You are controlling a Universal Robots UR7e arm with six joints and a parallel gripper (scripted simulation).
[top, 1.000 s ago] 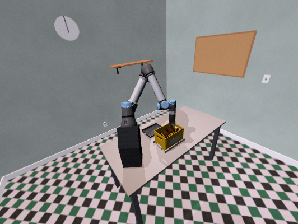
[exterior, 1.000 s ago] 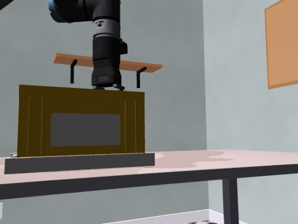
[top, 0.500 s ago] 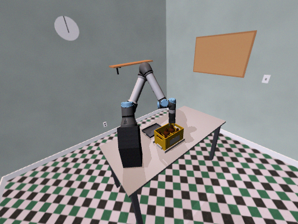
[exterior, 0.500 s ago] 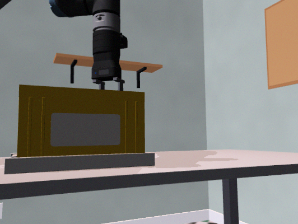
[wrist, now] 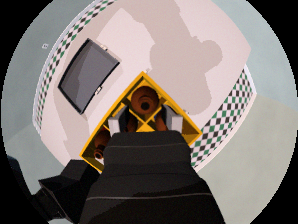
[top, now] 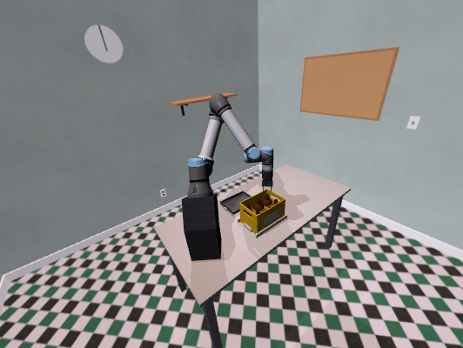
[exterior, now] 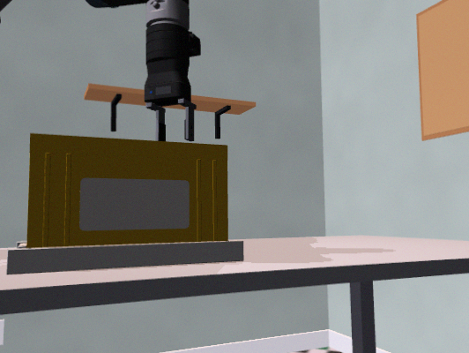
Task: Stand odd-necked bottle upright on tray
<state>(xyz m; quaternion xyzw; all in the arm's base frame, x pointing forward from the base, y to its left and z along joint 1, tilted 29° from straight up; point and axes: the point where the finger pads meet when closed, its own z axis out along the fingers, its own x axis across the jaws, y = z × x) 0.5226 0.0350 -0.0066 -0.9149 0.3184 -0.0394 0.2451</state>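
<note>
Now: the crate 13 cm below my hand, 8 cm behind it and 6 cm to the right of it. Also, from my hand: dark tray 22 cm to the left, 21 cm below, 13 cm behind; then brown bottle 13 cm below.
</note>
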